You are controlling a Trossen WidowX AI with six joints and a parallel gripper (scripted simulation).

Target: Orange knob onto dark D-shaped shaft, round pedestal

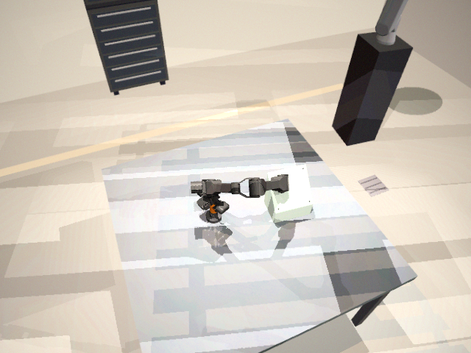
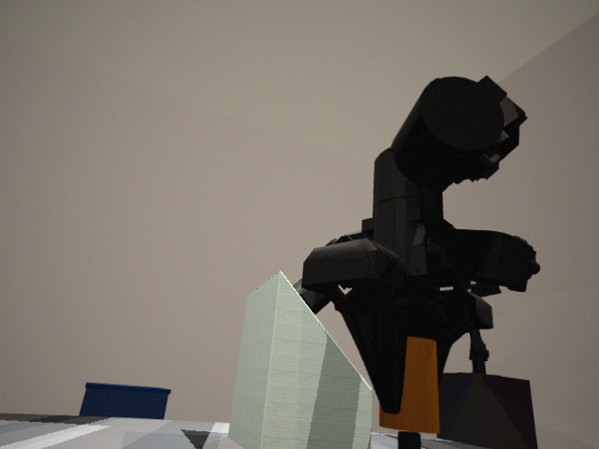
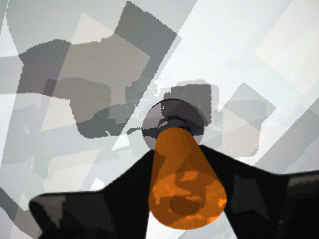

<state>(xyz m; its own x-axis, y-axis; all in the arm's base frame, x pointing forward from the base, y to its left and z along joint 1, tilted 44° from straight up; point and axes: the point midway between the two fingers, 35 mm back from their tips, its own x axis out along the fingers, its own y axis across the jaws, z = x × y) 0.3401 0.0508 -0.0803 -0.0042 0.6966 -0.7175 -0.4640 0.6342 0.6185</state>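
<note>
Right now my gripper tip is 20 mm below the orange knob. Round my gripper tip: dark pedestal 40 mm below.
</note>
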